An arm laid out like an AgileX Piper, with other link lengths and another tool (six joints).
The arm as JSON. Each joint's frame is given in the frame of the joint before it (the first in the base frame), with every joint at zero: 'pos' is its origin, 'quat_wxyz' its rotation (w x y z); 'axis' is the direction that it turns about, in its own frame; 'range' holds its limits. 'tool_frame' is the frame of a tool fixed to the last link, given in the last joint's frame.
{
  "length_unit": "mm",
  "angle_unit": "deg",
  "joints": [
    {
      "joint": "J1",
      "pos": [
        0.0,
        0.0,
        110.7
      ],
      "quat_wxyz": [
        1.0,
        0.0,
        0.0,
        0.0
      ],
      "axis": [
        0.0,
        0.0,
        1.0
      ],
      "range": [
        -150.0,
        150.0
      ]
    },
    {
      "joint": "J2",
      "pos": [
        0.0,
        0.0,
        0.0
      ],
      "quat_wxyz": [
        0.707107,
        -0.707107,
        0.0,
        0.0
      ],
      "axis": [
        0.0,
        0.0,
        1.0
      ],
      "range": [
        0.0,
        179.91
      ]
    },
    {
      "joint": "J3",
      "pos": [
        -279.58,
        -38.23,
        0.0
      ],
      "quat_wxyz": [
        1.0,
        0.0,
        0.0,
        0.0
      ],
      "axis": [
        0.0,
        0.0,
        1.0
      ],
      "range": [
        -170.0,
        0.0
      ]
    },
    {
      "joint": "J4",
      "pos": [
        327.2,
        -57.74,
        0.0
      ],
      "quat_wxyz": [
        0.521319,
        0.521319,
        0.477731,
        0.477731
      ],
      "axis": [
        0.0,
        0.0,
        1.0
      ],
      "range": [
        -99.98,
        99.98
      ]
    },
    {
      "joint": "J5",
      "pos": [
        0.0,
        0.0,
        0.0
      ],
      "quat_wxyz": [
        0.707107,
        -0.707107,
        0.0,
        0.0
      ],
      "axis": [
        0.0,
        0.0,
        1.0
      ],
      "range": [
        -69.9,
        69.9
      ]
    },
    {
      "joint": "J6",
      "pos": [
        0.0,
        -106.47,
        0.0
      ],
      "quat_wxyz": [
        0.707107,
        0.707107,
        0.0,
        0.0
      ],
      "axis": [
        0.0,
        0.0,
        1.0
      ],
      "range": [
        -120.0,
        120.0
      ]
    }
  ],
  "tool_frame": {
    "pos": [
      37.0,
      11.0,
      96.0
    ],
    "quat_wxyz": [
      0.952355,
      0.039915,
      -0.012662,
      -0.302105
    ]
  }
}
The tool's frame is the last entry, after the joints.
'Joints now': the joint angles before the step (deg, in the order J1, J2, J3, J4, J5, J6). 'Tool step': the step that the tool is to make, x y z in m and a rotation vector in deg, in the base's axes. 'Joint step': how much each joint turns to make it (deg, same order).
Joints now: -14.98 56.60 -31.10 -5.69 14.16 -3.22
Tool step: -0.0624 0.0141 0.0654 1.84 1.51 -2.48
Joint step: 0.02 -17.17 -3.30 1.31 22.51 0.59
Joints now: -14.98 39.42 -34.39 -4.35 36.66 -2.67
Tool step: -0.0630 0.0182 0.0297 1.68 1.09 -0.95
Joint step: 0.00 -13.52 -1.33 1.18 16.38 0.06
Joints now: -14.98 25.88 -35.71 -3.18 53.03 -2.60
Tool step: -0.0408 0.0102 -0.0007 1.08 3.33 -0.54
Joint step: 0.05 -6.78 0.00 -0.03 10.30 0.05
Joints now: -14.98 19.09 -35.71 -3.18 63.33 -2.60
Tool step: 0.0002 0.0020 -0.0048 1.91 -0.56 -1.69
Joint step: 0.07 -0.65 1.04 0.00 -0.30 2.67
